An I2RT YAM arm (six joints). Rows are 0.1 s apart.
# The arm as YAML. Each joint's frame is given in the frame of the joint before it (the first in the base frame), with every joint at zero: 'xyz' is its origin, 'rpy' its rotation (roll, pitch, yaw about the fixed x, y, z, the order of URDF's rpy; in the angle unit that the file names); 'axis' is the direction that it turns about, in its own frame. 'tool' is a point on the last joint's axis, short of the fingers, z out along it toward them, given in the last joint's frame.
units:
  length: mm
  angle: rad
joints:
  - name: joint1
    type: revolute
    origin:
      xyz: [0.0, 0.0, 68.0]
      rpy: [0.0, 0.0, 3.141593]
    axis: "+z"
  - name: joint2
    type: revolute
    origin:
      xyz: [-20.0, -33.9, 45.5]
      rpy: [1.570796, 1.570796, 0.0]
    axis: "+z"
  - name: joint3
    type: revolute
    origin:
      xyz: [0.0, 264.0, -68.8]
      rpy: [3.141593, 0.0, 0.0]
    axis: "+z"
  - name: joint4
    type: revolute
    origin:
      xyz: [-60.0, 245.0, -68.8]
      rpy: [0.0, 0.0, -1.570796]
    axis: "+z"
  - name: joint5
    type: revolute
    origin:
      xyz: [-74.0, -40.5, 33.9]
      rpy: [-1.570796, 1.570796, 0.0]
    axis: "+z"
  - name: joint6
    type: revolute
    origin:
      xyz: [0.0, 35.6, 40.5]
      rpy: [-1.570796, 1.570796, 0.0]
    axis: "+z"
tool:
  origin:
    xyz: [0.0, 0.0, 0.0]
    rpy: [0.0, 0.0, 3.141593]
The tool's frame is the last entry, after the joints.
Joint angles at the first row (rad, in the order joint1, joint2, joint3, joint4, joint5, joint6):
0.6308, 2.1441, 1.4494, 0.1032, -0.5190, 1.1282
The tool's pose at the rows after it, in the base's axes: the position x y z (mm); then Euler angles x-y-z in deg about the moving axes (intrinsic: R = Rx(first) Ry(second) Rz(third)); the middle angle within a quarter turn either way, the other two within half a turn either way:
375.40 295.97 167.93 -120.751 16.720 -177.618
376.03 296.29 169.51 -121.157 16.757 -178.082
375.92 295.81 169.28 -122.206 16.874 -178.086
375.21 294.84 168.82 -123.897 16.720 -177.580
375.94 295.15 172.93 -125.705 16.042 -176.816
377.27 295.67 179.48 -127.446 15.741 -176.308
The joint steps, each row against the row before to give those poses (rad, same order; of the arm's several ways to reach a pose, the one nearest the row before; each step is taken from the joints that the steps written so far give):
0.0000, 0.0000, 0.0111, -0.0183, 0.0011, -0.0111
0.0000, 0.0000, 0.0096, -0.0161, 0.0039, -0.0133
0.0000, -0.0004, 0.0049, -0.0217, 0.0103, -0.0134
0.0000, -0.0015, 0.0068, -0.0378, 0.0118, -0.0137
0.0000, 0.0000, 0.0309, -0.0671, 0.0057, -0.0126
0.0000, -0.0008, 0.0378, -0.0694, 0.0115, -0.0137

